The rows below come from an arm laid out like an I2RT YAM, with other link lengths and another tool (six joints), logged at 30 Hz.
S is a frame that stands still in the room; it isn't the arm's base.
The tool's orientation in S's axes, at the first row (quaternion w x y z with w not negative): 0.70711, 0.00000, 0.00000, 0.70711
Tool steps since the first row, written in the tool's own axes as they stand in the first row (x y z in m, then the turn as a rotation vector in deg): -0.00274, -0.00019, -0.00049, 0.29, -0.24, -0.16; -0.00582, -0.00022, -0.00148, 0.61, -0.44, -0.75; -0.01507, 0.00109, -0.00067, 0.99, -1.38, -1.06; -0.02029, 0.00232, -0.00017, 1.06, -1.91, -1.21; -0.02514, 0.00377, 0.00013, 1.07, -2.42, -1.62; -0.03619, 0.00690, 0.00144, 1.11, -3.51, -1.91; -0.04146, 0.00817, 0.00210, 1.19, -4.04, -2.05; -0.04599, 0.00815, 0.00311, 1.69, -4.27, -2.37; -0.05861, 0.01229, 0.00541, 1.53, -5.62, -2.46; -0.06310, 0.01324, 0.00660, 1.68, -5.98, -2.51; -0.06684, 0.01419, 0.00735, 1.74, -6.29, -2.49; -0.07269, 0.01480, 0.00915, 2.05, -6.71, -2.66
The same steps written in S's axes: 0.00019, -0.00274, -0.00049, 0.24, 0.29, -0.16; 0.00022, -0.00582, -0.00148, 0.44, 0.61, -0.75; -0.00109, -0.01507, -0.00067, 1.38, 0.99, -1.06; -0.00232, -0.02029, -0.00017, 1.91, 1.06, -1.21; -0.00377, -0.02514, 0.00013, 2.42, 1.07, -1.62; -0.00690, -0.03619, 0.00144, 3.51, 1.11, -1.91; -0.00817, -0.04146, 0.00210, 4.04, 1.19, -2.05; -0.00815, -0.04599, 0.00311, 4.27, 1.69, -2.37; -0.01229, -0.05861, 0.00541, 5.62, 1.53, -2.46; -0.01324, -0.06310, 0.00660, 5.98, 1.68, -2.51; -0.01419, -0.06684, 0.00735, 6.29, 1.74, -2.49; -0.01480, -0.07269, 0.00915, 6.71, 2.05, -2.66
